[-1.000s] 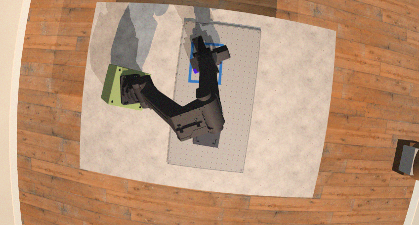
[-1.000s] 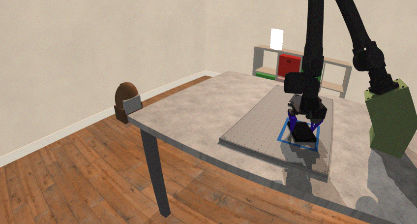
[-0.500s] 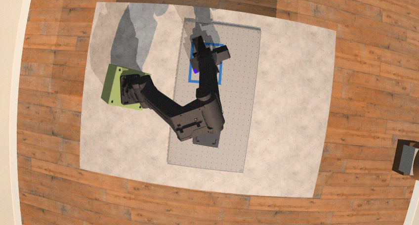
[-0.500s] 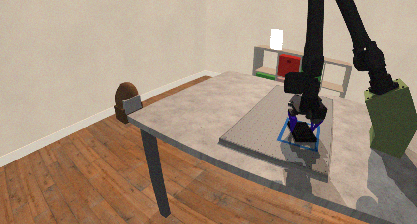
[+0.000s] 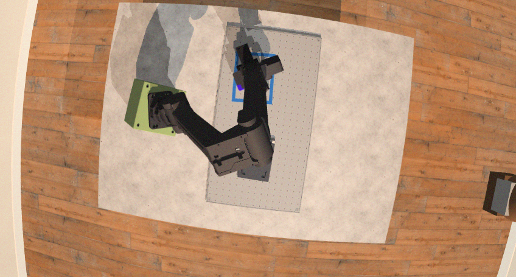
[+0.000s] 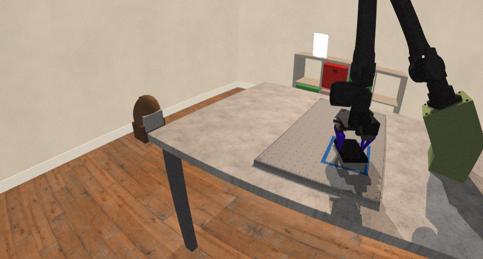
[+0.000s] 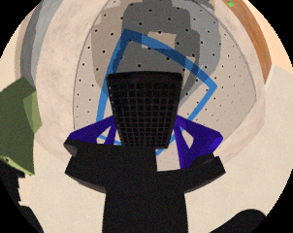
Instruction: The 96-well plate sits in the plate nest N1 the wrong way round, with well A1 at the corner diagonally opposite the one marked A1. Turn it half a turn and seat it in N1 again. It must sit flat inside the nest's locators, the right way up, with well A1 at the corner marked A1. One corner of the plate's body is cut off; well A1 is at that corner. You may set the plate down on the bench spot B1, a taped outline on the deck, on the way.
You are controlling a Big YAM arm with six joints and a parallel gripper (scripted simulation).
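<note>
Right now my hand is 20 mm past the grey plate nest N1, 310 mm to the left of it and 10 mm above it. From my hand the other things lie so: black 96-well plate: right at my hand.
</note>
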